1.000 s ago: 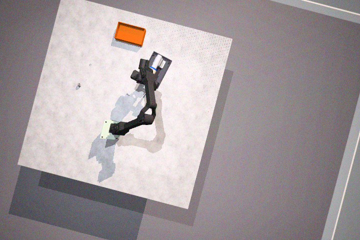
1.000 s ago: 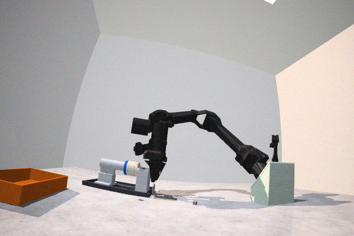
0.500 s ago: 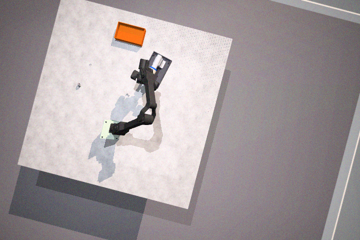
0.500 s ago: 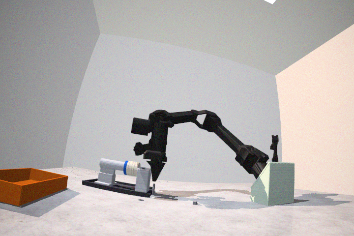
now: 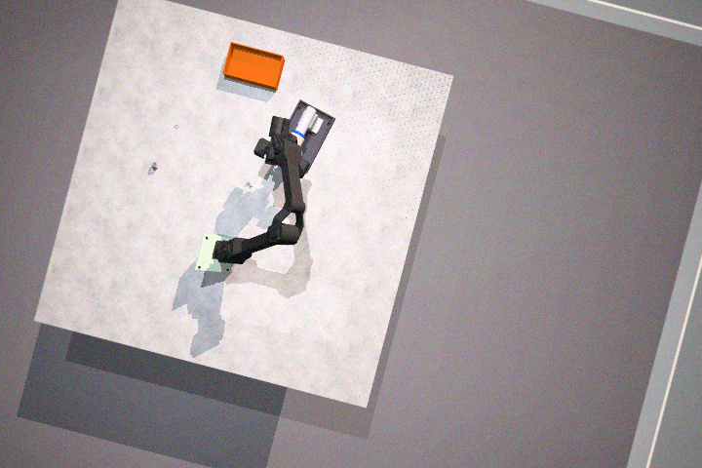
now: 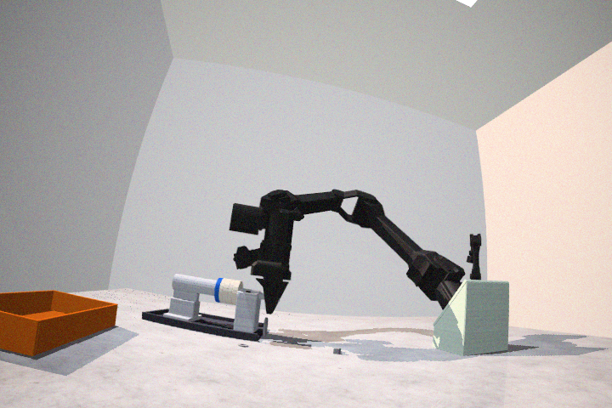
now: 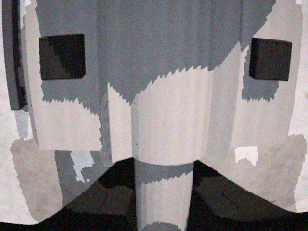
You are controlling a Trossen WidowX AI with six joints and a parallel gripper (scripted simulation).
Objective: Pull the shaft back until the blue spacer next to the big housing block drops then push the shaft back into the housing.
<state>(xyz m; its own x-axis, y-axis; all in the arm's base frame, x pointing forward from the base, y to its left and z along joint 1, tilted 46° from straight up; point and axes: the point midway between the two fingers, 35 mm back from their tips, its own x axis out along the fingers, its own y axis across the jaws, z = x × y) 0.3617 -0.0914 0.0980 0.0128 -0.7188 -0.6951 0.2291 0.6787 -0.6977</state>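
Now: gripper tip 8 cm short of the shaft, 2 cm to the left of it and 3 cm below it. The rest, counted from my gripper tip: blue spacer (10 cm ahead, 2 cm to the right, 3 cm above); then orange bin (32 cm ahead, 21 cm to the left, 4 cm below); then dark bit (10 cm behind, 13 cm to the left, 4 cm below).
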